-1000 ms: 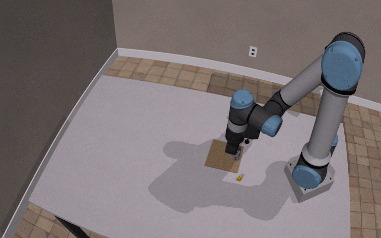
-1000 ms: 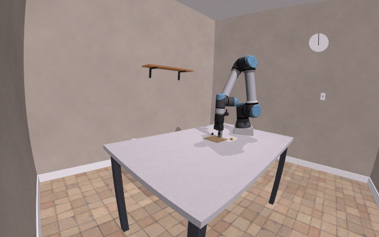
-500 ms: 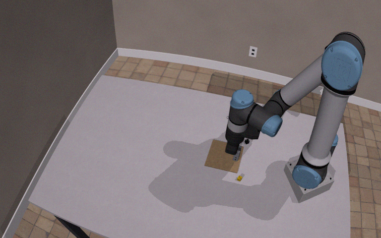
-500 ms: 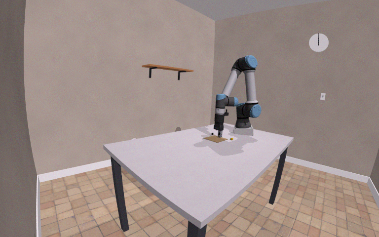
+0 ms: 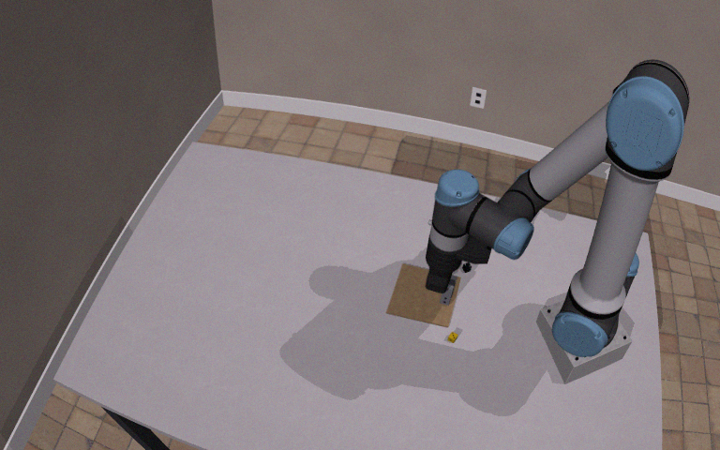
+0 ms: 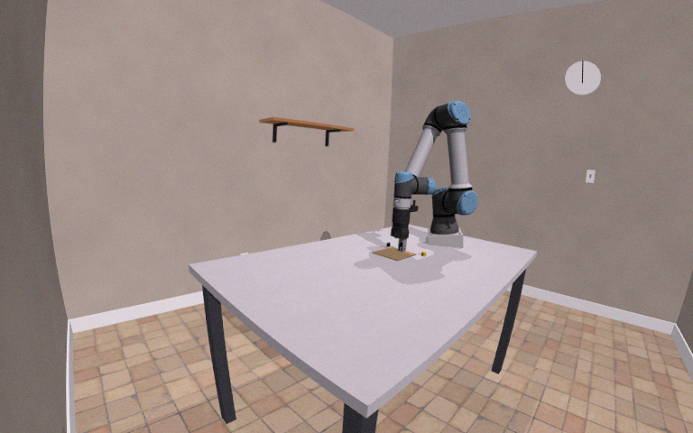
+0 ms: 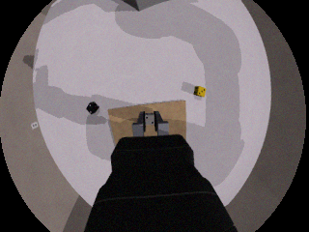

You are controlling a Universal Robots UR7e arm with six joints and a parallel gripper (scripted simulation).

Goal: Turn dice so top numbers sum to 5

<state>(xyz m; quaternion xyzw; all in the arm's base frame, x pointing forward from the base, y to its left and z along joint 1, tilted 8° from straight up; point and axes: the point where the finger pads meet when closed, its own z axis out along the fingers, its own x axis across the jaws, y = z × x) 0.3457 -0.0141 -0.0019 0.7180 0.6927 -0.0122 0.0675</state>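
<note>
Right now my hand is 10 mm above the white die. The rest, counted from my hand: mat: 50 mm ahead, 20 mm below; then black die: 100 mm to the right, 30 mm behind, 20 mm below; then yellow die: 90 mm to the left, 40 mm behind, 20 mm below.
</note>
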